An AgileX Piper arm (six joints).
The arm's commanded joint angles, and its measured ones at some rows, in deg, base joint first. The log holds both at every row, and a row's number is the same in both.
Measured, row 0: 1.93, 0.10, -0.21, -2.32, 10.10, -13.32
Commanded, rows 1 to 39: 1.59, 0.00, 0.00, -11.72, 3.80, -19.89; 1.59, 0.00, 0.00, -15.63, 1.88, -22.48; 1.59, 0.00, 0.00, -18.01, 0.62, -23.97; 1.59, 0.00, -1.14, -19.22, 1.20, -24.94; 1.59, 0.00, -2.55, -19.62, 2.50, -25.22; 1.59, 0.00, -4.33, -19.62, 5.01, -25.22; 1.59, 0.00, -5.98, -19.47, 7.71, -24.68; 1.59, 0.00, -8.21, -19.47, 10.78, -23.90; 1.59, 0.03, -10.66, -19.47, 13.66, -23.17; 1.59, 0.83, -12.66, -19.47, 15.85, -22.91; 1.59, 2.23, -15.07, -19.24, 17.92, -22.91; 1.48, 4.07, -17.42, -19.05, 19.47, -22.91; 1.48, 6.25, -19.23, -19.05, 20.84, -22.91; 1.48, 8.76, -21.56, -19.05, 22.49, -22.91; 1.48, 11.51, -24.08, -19.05, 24.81, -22.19; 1.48, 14.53, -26.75, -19.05, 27.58, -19.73; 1.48, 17.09, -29.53, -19.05, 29.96, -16.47; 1.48, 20.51, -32.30, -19.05, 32.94, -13.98; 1.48, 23.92, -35.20, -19.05, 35.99, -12.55; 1.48, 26.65, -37.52, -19.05, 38.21, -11.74; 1.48, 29.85, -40.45, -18.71, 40.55, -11.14; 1.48, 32.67, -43.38, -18.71, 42.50, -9.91; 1.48, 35.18, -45.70, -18.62, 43.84, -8.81; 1.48, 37.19, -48.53, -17.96, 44.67, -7.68; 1.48, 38.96, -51.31, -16.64, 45.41, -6.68; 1.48, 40.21, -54.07, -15.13, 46.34, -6.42; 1.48, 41.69, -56.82, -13.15, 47.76, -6.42; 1.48, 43.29, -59.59, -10.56, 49.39, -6.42; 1.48, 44.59, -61.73, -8.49, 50.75, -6.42; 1.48, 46.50, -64.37, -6.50, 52.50, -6.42; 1.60, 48.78, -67.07, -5.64, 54.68, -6.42; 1.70, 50.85, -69.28, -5.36, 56.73, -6.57; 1.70, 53.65, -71.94, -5.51, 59.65, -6.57; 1.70, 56.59, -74.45, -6.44, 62.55, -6.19; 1.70, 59.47, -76.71, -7.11, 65.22, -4.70; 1.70, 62.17, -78.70, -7.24, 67.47, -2.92; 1.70, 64.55, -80.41, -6.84, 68.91, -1.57; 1.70, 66.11, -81.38, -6.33, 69.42, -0.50; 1.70, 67.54, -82.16, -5.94, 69.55, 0.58
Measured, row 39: 1.93, 60.54, -77.54, -6.83, 64.69, -4.14
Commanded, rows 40 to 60: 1.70, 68.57, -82.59, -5.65, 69.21, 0.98; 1.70, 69.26, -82.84, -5.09, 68.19, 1.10; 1.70, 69.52, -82.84, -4.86, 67.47, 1.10; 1.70, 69.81, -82.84, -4.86, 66.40, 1.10; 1.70, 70.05, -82.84, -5.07, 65.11, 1.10; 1.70, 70.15, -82.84, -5.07, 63.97, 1.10; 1.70, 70.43, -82.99, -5.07, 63.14, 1.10; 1.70, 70.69, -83.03, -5.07, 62.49, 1.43; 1.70, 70.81, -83.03, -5.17, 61.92, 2.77; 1.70, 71.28, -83.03, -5.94, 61.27, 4.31; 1.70, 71.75, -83.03, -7.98, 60.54, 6.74; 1.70, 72.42, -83.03, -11.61, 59.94, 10.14; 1.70, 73.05, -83.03, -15.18, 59.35, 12.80; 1.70, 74.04, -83.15, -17.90, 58.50, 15.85; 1.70, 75.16, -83.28, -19.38, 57.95, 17.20; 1.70, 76.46, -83.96, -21.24, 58.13, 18.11; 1.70, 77.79, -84.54, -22.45, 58.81, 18.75; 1.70, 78.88, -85.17, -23.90, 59.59, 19.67; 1.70, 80.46, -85.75, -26.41, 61.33, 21.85; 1.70, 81.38, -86.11, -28.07, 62.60, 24.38; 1.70, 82.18, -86.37, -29.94, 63.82, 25.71
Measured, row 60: 1.93, 78.33, -84.82, -22.31, 59.92, 18.67
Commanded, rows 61 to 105: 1.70, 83.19, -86.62, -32.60, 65.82, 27.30; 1.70, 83.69, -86.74, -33.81, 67.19, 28.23; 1.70, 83.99, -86.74, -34.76, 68.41, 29.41; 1.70, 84.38, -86.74, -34.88, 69.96, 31.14; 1.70, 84.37, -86.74, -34.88, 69.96, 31.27; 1.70, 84.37, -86.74, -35.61, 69.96, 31.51; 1.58, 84.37, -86.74, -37.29, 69.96, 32.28; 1.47, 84.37, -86.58, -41.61, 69.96, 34.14; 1.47, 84.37, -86.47, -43.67, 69.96, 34.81; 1.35, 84.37, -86.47, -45.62, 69.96, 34.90; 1.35, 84.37, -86.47, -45.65, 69.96, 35.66; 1.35, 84.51, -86.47, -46.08, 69.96, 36.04; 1.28, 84.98, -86.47, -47.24, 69.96, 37.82; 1.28, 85.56, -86.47, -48.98, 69.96, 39.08; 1.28, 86.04, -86.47, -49.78, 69.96, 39.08; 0.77, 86.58, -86.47, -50.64, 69.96, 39.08; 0.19, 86.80, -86.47, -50.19, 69.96, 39.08; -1.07, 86.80, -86.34, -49.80, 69.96, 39.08; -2.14, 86.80, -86.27, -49.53, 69.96, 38.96; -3.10, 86.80, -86.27, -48.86, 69.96, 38.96; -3.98, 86.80, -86.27, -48.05, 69.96, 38.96; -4.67, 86.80, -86.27, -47.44, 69.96, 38.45; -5.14, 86.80, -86.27, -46.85, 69.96, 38.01; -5.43, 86.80, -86.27, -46.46, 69.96, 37.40; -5.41, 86.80, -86.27, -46.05, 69.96, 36.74; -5.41, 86.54, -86.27, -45.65, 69.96, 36.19; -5.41, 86.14, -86.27, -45.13, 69.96, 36.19; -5.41, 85.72, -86.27, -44.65, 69.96, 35.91; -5.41, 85.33, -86.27, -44.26, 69.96, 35.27; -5.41, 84.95, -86.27, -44.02, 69.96, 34.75; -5.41, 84.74, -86.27, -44.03, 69.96, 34.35; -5.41, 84.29, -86.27, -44.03, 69.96, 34.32; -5.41, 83.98, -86.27, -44.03, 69.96, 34.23; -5.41, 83.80, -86.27, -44.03, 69.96, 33.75; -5.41, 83.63, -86.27, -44.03, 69.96, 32.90; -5.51, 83.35, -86.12, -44.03, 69.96, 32.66; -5.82, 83.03, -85.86, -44.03, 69.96, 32.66; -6.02, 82.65, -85.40, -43.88, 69.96, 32.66; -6.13, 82.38, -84.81, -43.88, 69.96, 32.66; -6.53, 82.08, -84.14, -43.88, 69.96, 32.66; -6.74, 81.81, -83.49, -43.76, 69.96, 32.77; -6.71, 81.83, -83.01, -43.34, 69.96, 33.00; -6.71, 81.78, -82.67, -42.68, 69.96, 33.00; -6.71, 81.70, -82.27, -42.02, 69.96, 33.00; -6.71, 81.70, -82.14, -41.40, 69.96, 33.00
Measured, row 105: -6.00, 82.02, -83.74, -43.42, 68.32, 33.30
